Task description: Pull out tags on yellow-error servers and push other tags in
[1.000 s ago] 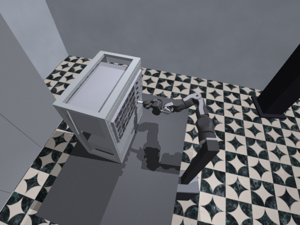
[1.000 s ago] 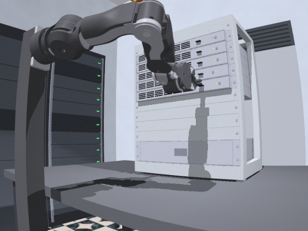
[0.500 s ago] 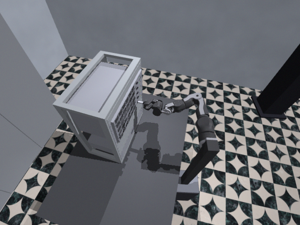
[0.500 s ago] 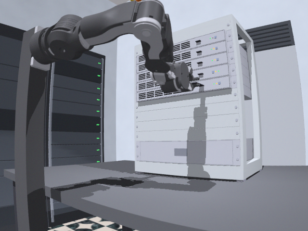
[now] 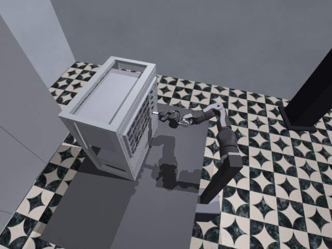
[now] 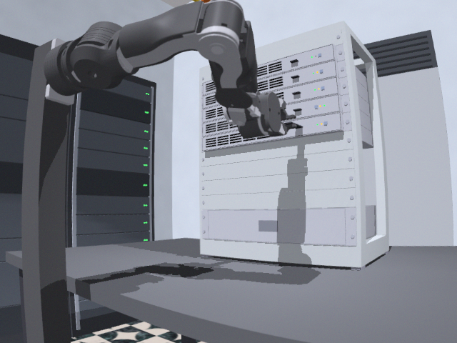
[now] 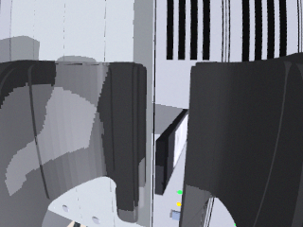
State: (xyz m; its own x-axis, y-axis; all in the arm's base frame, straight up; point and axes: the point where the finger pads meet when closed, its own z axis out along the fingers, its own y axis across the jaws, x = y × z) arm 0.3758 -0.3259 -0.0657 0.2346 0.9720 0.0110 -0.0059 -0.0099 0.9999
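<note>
The grey-blue locate button lies 5 cm ahead of my hand, 7 cm to the right of it and 4 cm above it.
</note>
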